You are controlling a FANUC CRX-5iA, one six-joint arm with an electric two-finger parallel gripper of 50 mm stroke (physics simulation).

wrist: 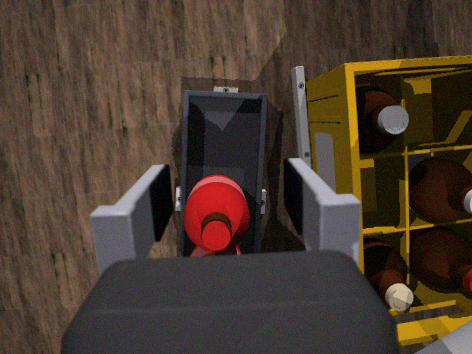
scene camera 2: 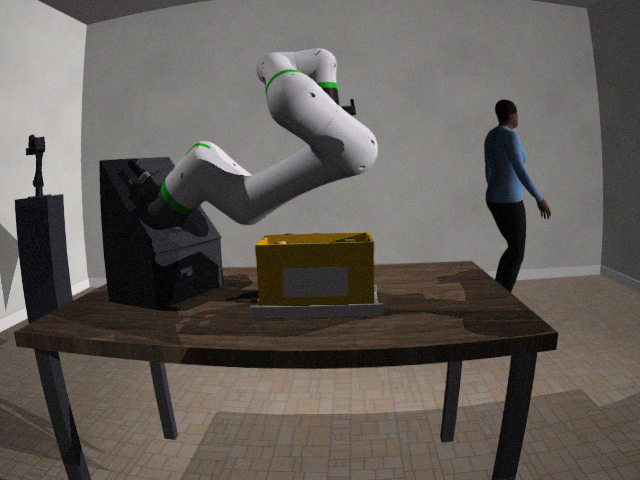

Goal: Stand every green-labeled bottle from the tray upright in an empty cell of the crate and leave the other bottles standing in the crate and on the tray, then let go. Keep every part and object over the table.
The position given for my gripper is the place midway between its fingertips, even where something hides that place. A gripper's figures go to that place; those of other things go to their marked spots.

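Labels:
My gripper (wrist: 227,185) is sitting 17 cm from the lens, and there's a red bottle (wrist: 216,217) that's 35 cm from the lens.

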